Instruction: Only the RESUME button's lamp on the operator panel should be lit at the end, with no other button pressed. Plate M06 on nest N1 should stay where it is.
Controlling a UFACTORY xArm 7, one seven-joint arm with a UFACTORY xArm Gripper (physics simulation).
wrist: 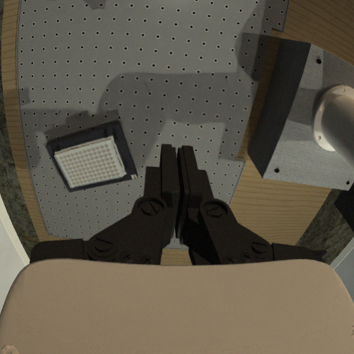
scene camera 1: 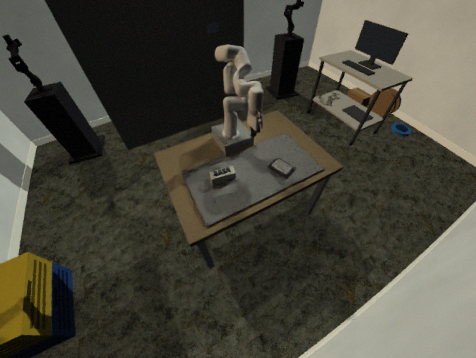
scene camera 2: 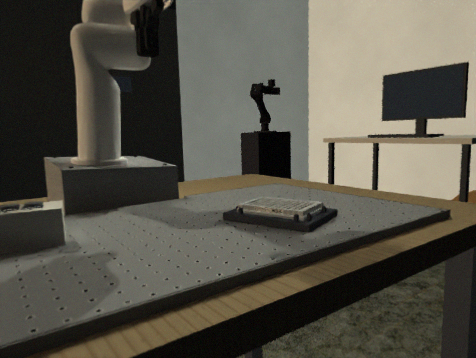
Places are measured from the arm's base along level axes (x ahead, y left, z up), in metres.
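Pixels of known places: gripper, between the fingertips: [scene camera 1: 253, 135] [scene camera 2: 148, 56]; arm's base, origin of its link: [scene camera 1: 230, 133] [scene camera 2: 100, 162].
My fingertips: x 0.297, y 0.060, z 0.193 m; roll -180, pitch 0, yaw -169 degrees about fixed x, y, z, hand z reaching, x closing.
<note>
Ahead of a thing's pixels: the offset from my fingertips to its middle. Level surfaces: height alone.
The operator panel {dx +0.028, dy -0.230, dz -0.252 m} [scene camera 1: 226, 179] [scene camera 2: 32, 230] is a pale box on the grey perforated board. Its dark top markings are too small to read in the scene views, and no lit lamp can be made out. It does not show clearly in the wrist view. Plate M06 {dx +0.097, dy +0.193, dz -0.261 m} [scene camera 1: 282, 166] [scene camera 2: 280, 205] [wrist: 91, 162], a white many-welled plate, sits flat in the dark nest N1 {dx +0.097, dy +0.193, dz -0.269 m} [scene camera 2: 265, 220] [wrist: 129, 160]. My gripper [scene camera 1: 254, 134] [scene camera 2: 148, 55] [wrist: 173, 167] is shut and empty, pointing down. It hangs above the board near the arm's base, apart from both the plate and the panel.
The perforated board {dz -0.280 m} [scene camera 1: 250, 187] [scene camera 2: 165, 260] [wrist: 175, 30] lies on the wooden table {dz -0.293 m} [scene camera 1: 175, 157] [scene camera 2: 210, 320] [wrist: 280, 200]. The arm's grey base block [scene camera 1: 239, 144] [scene camera 2: 120, 187] [wrist: 290, 150] stands at the table's back. A desk with a monitor [scene camera 1: 381, 42] [scene camera 2: 425, 92] stands beyond.
</note>
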